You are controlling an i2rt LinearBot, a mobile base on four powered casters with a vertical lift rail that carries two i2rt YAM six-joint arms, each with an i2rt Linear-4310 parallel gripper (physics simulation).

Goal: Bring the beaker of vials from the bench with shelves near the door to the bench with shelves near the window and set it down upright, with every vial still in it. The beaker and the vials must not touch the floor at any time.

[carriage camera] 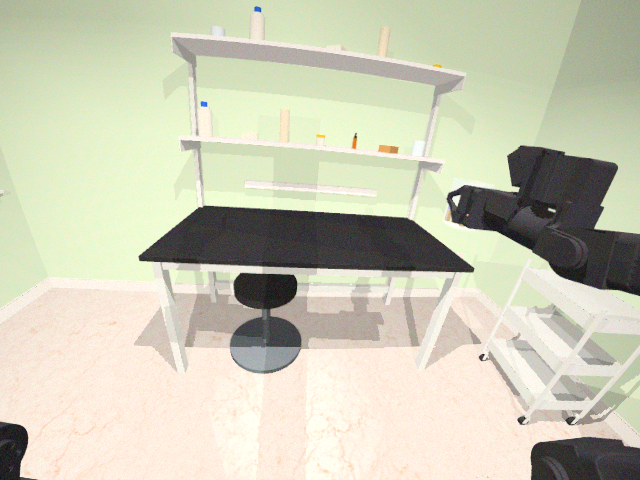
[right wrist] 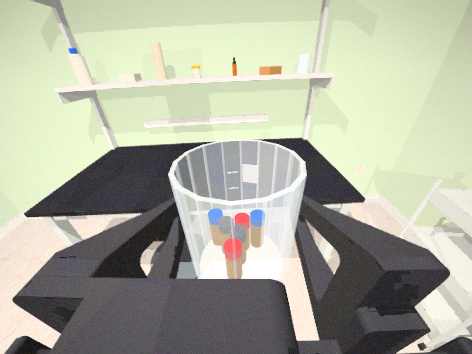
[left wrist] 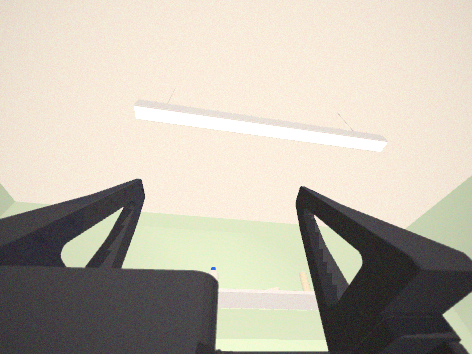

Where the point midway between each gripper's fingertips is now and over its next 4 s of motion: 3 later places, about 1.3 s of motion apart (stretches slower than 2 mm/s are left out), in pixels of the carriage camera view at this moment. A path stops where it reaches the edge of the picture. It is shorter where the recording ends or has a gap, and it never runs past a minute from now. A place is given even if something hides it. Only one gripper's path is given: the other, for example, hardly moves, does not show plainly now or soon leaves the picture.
My right gripper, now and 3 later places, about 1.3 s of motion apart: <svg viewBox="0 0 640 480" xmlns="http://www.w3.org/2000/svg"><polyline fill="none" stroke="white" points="464,198 426,182 383,163 378,161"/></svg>
